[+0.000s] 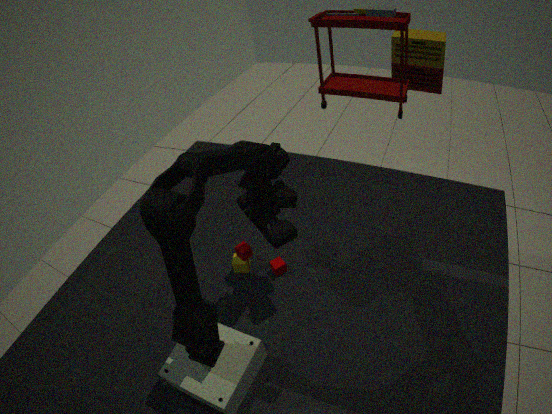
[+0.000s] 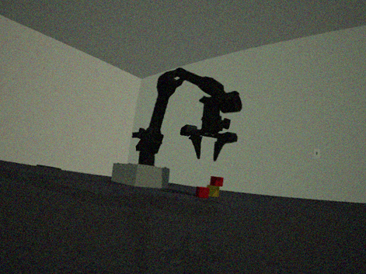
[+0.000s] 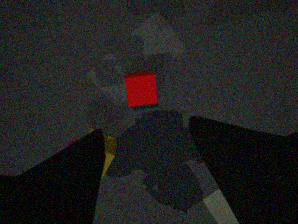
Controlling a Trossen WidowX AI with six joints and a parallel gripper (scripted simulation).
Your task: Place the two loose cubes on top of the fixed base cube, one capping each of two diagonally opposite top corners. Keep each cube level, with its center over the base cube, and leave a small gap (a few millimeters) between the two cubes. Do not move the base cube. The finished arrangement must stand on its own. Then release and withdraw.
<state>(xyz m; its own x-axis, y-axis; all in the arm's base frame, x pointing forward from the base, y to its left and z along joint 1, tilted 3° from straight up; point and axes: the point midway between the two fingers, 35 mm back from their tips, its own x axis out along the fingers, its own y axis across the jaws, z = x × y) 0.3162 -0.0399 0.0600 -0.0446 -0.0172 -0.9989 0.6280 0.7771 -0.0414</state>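
My gripper tip is 11 cm above the red cube. Also, from my gripper tip: yellow base cube (2 cm behind, 10 cm to the left, 10 cm below).
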